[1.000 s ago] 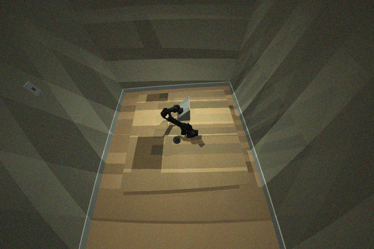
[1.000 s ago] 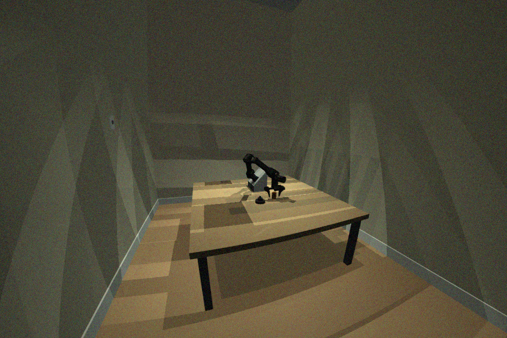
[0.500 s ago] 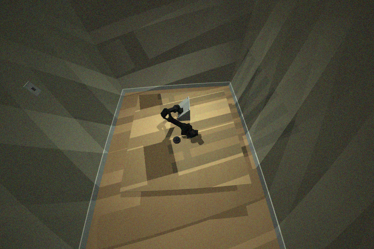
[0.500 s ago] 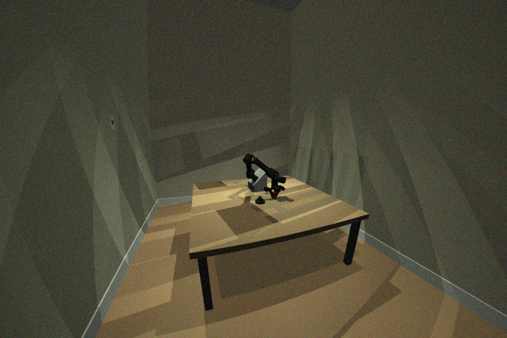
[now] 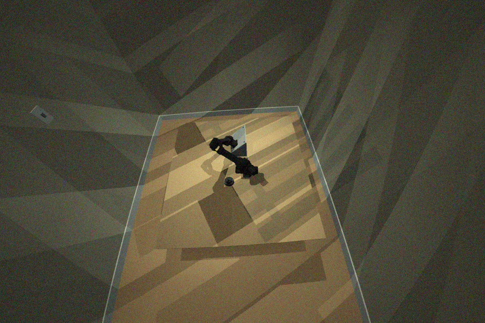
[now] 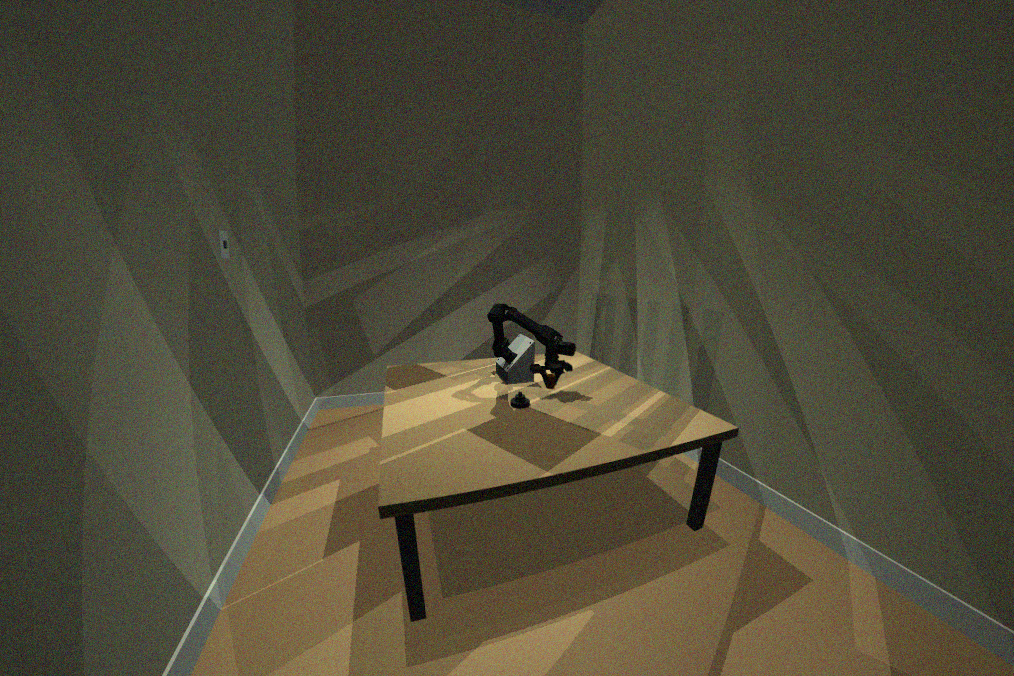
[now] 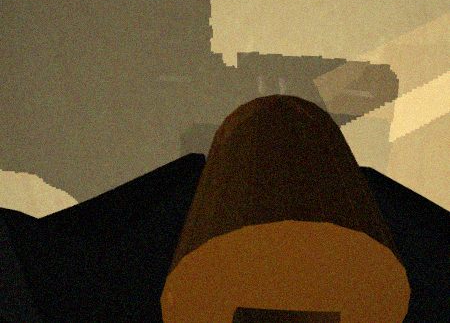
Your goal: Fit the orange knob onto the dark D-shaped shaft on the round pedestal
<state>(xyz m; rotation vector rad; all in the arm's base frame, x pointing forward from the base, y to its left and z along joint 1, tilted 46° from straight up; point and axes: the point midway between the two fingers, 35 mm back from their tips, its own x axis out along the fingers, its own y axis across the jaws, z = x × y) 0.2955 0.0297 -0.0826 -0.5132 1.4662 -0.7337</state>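
My gripper tip is now 30 mm short of the round dark pedestal, 160 mm to the left of it and 30 mm above it. Also, from my gripper tip: orange knob (20 mm above).
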